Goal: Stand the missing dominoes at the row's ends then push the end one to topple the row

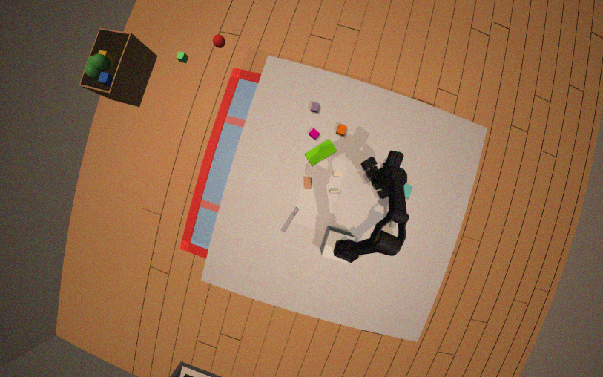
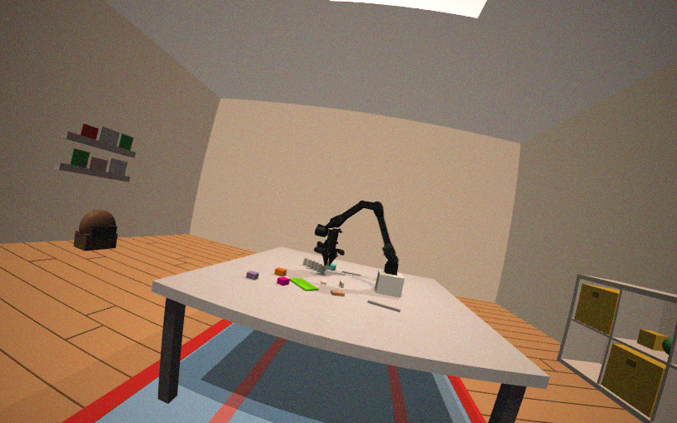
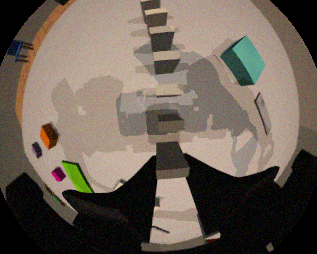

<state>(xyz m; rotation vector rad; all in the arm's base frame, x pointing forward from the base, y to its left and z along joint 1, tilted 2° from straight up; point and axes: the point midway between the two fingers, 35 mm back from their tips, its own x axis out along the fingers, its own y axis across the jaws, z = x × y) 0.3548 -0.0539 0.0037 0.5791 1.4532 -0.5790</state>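
My gripper tip is now 20 cm to the right of the orange cube, 20 cm short of it and 4 cm above it. The rest, counted from my gripper tip: tan block: 29 cm to the left, 10 cm behind, 5 cm below; then flat green slab: 27 cm to the left, 6 cm ahead, 5 cm below; then teal cube: 20 cm to the right, 4 cm below.
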